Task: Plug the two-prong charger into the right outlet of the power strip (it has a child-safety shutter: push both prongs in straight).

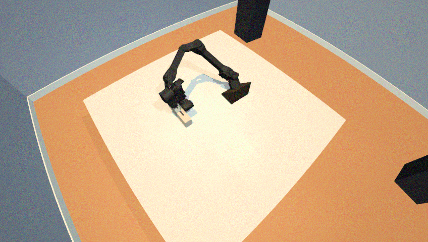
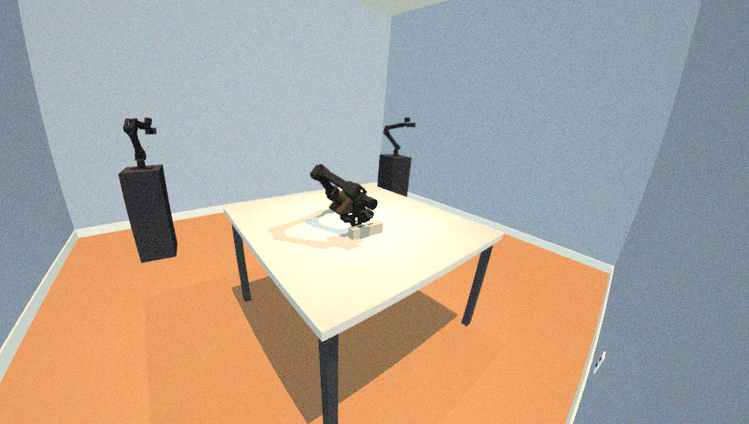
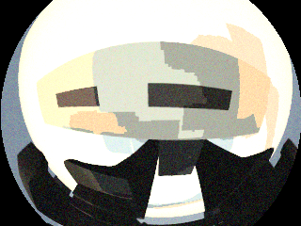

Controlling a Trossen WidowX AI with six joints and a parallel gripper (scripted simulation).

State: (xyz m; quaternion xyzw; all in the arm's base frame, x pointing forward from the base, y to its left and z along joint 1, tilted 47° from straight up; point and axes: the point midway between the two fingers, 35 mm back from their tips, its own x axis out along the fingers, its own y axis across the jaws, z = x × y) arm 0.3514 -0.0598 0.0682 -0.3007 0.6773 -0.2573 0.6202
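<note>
My gripper tip is 20 mm short of the charger and 10 mm below it.
</note>
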